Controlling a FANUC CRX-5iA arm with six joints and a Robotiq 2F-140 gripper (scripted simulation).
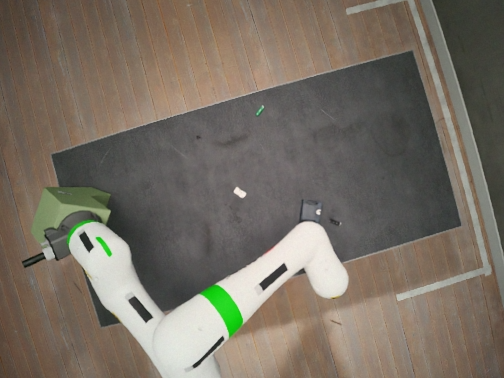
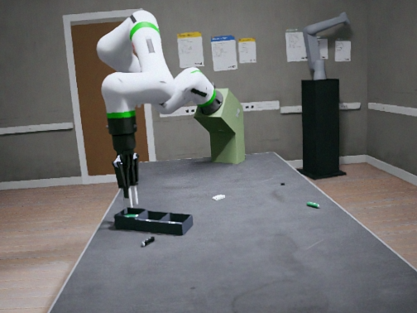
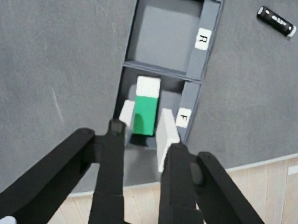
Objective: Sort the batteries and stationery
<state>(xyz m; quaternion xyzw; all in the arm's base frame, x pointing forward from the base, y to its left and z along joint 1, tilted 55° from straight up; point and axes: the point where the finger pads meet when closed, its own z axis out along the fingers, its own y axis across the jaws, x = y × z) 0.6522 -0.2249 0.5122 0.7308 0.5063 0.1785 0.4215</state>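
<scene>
My hand is 18 cm short of the black battery, 9 cm above it and 3 cm to the right of it. From my hand the other things lie so: tray 8 cm below, 6 cm to the left, 6 cm ahead; then green-and-white block 8 cm below, 1 cm to the left; then white eraser-like piece 35 cm to the left, 14 cm behind, 10 cm below.
</scene>
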